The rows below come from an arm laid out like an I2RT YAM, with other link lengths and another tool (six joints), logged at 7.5 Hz.
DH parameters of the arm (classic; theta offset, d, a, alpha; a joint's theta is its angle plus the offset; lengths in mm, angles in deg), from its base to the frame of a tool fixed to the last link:
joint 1: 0 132.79 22.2 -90
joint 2: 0 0 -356.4 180
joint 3: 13.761 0 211.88 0
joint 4: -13.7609 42.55 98.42 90
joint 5: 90 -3.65 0 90
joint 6: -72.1 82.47 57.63 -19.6
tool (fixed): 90 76.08 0 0
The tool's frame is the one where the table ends.
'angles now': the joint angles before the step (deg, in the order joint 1, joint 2, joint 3, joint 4, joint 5, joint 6). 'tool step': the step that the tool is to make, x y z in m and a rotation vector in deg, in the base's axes. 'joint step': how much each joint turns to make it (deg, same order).
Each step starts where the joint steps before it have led.
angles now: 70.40 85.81 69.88 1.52 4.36 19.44
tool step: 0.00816 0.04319 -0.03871 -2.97 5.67 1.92
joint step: 0.07 7.35 3.65 -1.18 -3.03 3.63
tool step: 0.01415 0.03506 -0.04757 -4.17 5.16 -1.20
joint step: -0.08 7.75 3.97 -1.96 -0.27 3.63
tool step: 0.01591 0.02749 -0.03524 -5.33 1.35 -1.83
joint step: -0.09 7.09 6.42 -4.81 1.78 0.35
